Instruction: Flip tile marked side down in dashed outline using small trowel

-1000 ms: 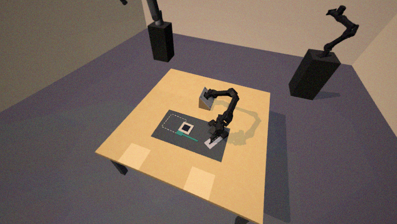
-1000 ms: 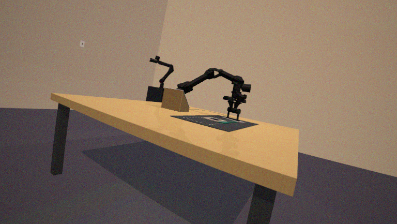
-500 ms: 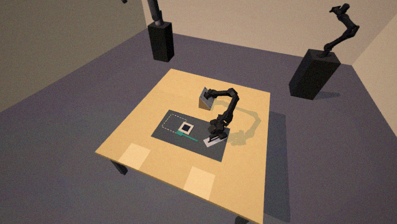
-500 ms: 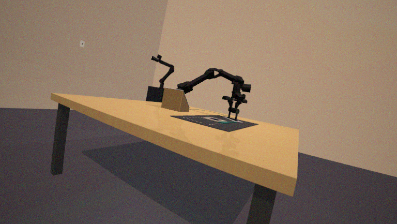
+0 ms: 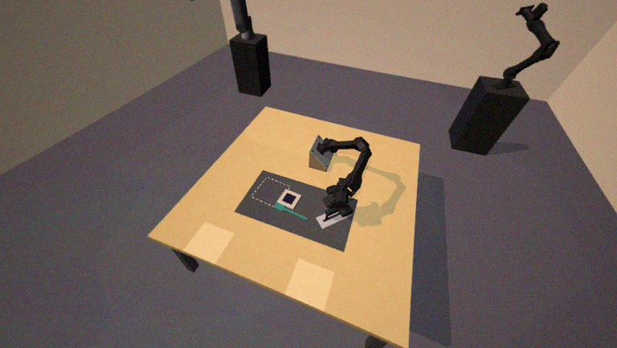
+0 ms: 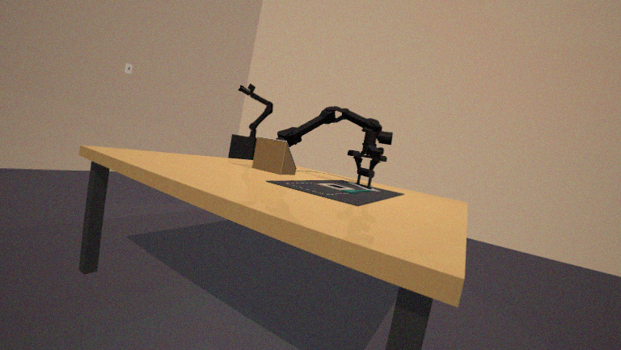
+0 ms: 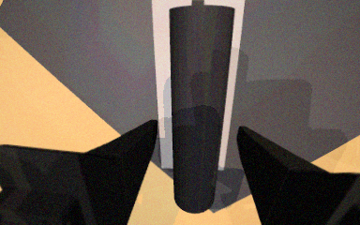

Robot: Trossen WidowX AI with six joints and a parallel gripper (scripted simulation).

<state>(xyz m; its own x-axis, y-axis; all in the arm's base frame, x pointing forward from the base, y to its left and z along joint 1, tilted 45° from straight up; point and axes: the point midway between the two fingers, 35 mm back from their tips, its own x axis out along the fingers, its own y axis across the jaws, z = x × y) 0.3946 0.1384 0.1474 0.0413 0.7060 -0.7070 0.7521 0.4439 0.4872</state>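
My gripper tip is now 3 cm above the trowel, 2 cm to the left of it and 2 cm short of it. The rest, counted from my gripper tip: teal strip: 27 cm to the right, 6 cm below, 6 cm ahead; tile: 29 cm to the right, 6 cm below, 2 cm behind; dark grey mat: 23 cm to the right, 8 cm below.
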